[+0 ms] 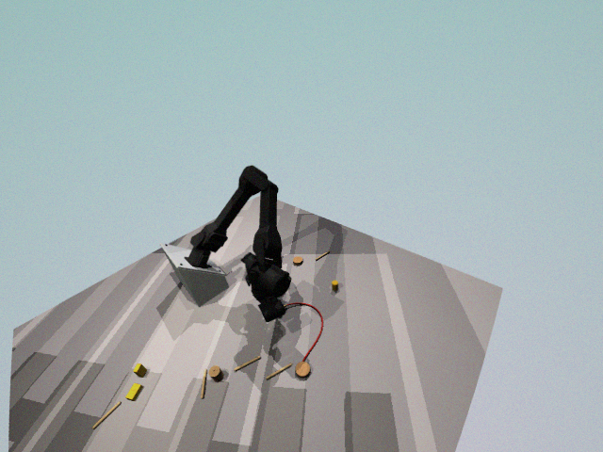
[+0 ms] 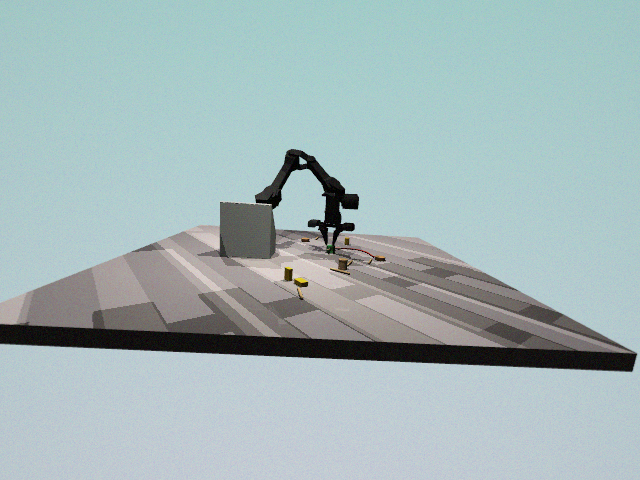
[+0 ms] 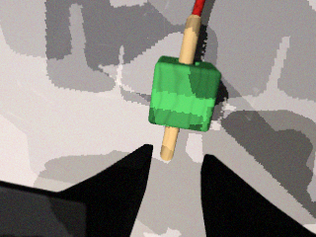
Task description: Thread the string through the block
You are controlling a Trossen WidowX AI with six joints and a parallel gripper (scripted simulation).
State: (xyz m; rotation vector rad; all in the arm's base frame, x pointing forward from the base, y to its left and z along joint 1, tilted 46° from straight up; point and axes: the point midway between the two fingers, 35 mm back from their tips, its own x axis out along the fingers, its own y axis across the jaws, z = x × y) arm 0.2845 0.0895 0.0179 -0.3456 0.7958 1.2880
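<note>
Now: the green cube 30 mm to the left of my gripper tip, 20 mm below it and 10 mm ahead of it. Also, from my gripper tip: yellow cylinder (230 mm to the left, 100 mm ahead, 20 mm below); then thin wooden stick (40 mm to the left, 20 mm below, 10 mm ahead); then wooden cylinder (230 mm to the right, 30 mm ahead, 20 mm below).
</note>
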